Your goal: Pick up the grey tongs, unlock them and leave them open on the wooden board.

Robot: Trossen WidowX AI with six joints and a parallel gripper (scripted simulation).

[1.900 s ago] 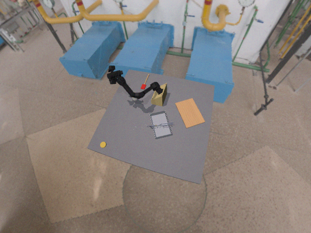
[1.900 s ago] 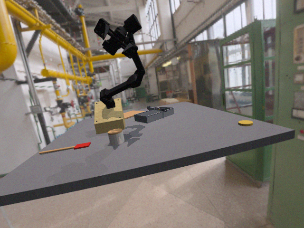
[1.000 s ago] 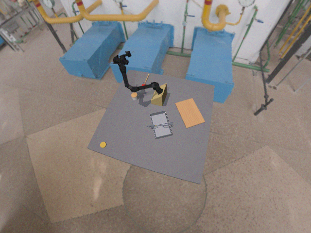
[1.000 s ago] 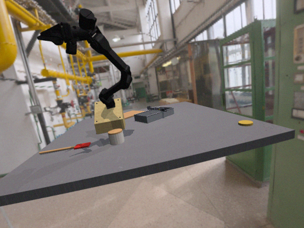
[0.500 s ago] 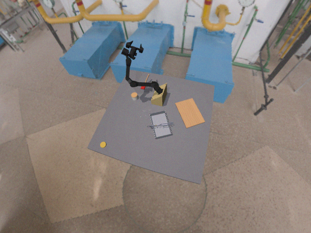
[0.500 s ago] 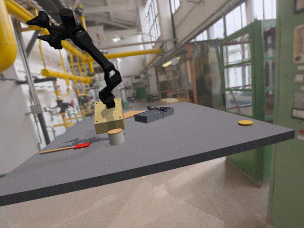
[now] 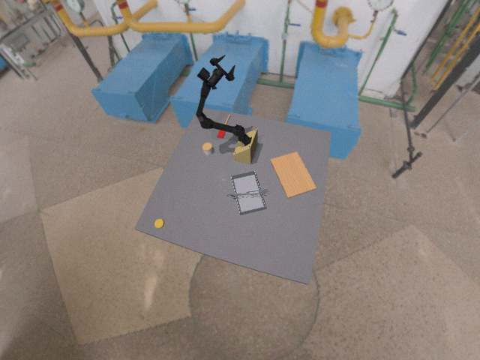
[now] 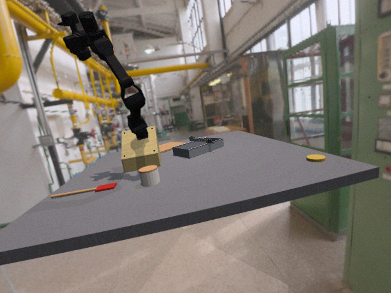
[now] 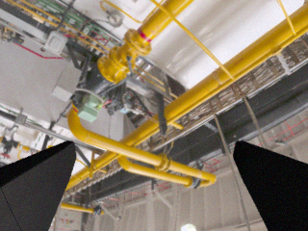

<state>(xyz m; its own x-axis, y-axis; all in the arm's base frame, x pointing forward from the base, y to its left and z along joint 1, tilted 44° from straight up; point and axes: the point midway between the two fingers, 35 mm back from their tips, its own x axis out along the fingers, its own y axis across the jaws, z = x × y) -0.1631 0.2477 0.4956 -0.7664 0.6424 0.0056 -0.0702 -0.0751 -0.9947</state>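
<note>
Right now the roasting tin is 670 mm below my gripper tip, 590 mm ahead of it and 200 mm to the left of it. Also, from my gripper tip: wooden board (690 mm below, 520 mm to the left, 360 mm ahead).
</note>
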